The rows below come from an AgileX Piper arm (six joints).
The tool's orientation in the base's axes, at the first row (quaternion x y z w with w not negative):
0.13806 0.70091 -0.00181 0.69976
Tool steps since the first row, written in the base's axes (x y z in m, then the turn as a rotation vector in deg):
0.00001 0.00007 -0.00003 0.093 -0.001 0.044
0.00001 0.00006 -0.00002 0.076 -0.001 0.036
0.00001 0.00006 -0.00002 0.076 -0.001 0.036
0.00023 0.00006 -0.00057 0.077 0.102 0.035
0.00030 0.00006 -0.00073 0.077 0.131 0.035
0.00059 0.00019 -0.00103 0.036 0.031 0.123
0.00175 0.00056 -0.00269 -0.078 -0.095 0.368
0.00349 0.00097 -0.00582 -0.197 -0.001 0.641
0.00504 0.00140 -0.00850 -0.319 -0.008 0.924
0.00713 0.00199 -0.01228 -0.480 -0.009 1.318
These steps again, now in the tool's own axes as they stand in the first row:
0.00004 0.00006 0.00000 -0.042 0.026 0.090
0.00003 0.00006 0.00000 -0.034 0.021 0.074
0.00003 0.00006 0.00000 -0.034 0.021 0.074
0.00057 -0.00001 0.00023 -0.014 0.120 0.055
0.00073 -0.00002 0.00030 -0.008 0.148 0.049
0.00106 0.00010 0.00056 -0.114 0.060 0.027
0.00278 0.00037 0.00166 -0.381 -0.037 -0.065
0.00596 0.00051 0.00335 -0.633 0.083 -0.206
0.00870 0.00071 0.00484 -0.914 0.106 -0.330
0.01256 0.00097 0.00685 -1.304 0.149 -0.496

